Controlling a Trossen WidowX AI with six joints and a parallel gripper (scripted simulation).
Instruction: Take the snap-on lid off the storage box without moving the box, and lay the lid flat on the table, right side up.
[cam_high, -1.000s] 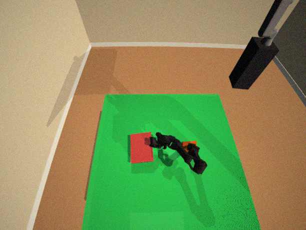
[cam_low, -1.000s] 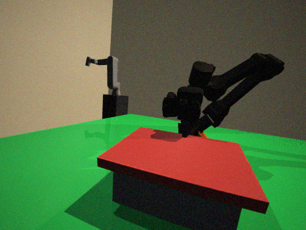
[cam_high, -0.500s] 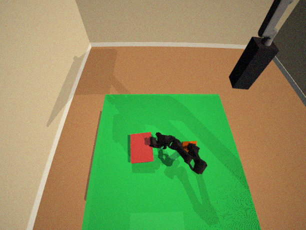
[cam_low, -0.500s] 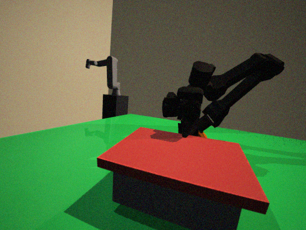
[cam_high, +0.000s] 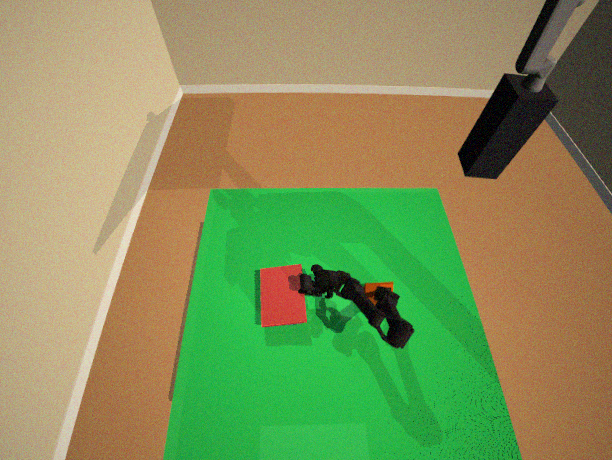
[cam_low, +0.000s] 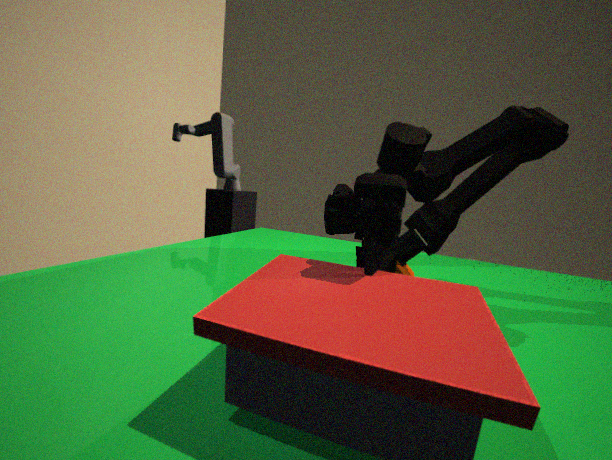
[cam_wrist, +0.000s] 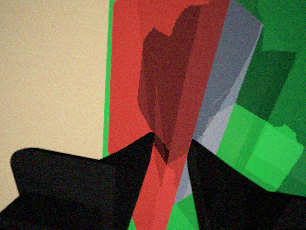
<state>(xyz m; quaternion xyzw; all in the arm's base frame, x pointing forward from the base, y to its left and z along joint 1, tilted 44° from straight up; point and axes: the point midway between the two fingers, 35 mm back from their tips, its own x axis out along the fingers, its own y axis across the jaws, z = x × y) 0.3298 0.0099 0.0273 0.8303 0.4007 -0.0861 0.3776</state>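
My gripper tip is now 8 cm short of the red lid and 1 cm to the right of it. Round my gripper tip: storage box 7 cm ahead, 1 cm to the left, 5 cm below.
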